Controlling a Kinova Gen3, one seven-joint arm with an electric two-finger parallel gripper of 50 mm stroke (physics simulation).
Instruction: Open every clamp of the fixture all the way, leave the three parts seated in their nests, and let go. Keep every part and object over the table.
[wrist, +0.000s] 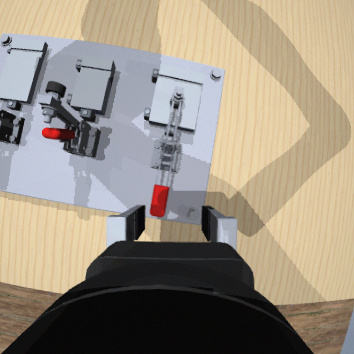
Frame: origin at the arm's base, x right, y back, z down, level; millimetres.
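Seen in the pictures: gripper, fingertip midpoint: (172, 217).
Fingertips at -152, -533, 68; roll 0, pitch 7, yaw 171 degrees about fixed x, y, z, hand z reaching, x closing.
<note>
Offsets run from my fingertips to a thing's middle, as dx, dy, dz. "spot": to the spot under its first point. Level surfaces: height alone.
The grey fixture plate @[spot: +167, +10, +96] (45, 175) lies ahead of my gripper (172, 217), which is open and empty. The right clamp @[spot: +10, +69, +58] (169, 150) has its arm lying over the right part @[+13, +144, +83] (164, 107); its red handle @[+12, +10, +60] (159, 201) points toward me, just ahead of the fingers and left of their middle. The middle clamp @[spot: +113, +64, +58] (82, 137) has its arm raised off the middle part @[+123, +138, +80] (93, 87), with its black tip and red handle @[spot: +115, +55, +3] (57, 133) to the left. The left clamp @[spot: +223, +64, +80] (9, 127) is cut off by the view's edge, beside the left part @[+233, +147, +85] (21, 72). All three parts sit in their nests.
The plate lies on a light wooden table @[dz +111] (285, 200). Bolts @[-37, +201, +92] (215, 75) @[+285, +197, +92] (6, 40) stand at the plate's far corners. The arm's shadow crosses the table and plate. A darker wood surface (20, 305) shows beyond the table's near edge.
</note>
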